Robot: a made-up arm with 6 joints.
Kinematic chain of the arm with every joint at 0, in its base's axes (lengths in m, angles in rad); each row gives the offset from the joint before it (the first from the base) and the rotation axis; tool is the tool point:
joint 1: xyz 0 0 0.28 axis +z
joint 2: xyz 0 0 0 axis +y
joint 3: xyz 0 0 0.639 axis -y
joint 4: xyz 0 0 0 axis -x
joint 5: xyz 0.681 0 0 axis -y
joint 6: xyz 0 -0.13 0 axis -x
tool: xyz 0 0 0
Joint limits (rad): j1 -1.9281..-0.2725 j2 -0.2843..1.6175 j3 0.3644..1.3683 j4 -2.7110..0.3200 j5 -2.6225..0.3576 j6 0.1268..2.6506
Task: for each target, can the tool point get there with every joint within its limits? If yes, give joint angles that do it. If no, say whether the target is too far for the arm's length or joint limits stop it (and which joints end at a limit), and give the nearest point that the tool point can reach.
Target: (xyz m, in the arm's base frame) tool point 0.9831 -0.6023 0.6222
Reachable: yes | joints -0.5598 0.8176 0.8682 -1.6608 -0.6693 2.0606
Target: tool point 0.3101 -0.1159 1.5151
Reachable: yes | joints -0.4754 -0.0351 1.1837 -1.8747 -0.4707 1.2168
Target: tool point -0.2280 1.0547 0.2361
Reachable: no: joint limits stop it (at a limit: joint 2, joint 3, joint 4) | nearest point -0.0638 0.2952 1.5687 | short by 1.543 m
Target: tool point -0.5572 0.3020 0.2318
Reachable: no: joint limits stop it (at a limit: joint 1, joint 2, joint 3) | nearest point -0.3472 -0.6809 -0.4269 | short by 1.202 m
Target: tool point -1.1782 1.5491 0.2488
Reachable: no: too far | nearest point -0.1828 0.2404 1.5687 | short by 2.108 m
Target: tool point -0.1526 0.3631 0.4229
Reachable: no: joint limits stop it (at a limit: joint 1, joint 2, joint 3) | nearest point 0.4294 -0.0286 1.2286 | short by 1.068 m
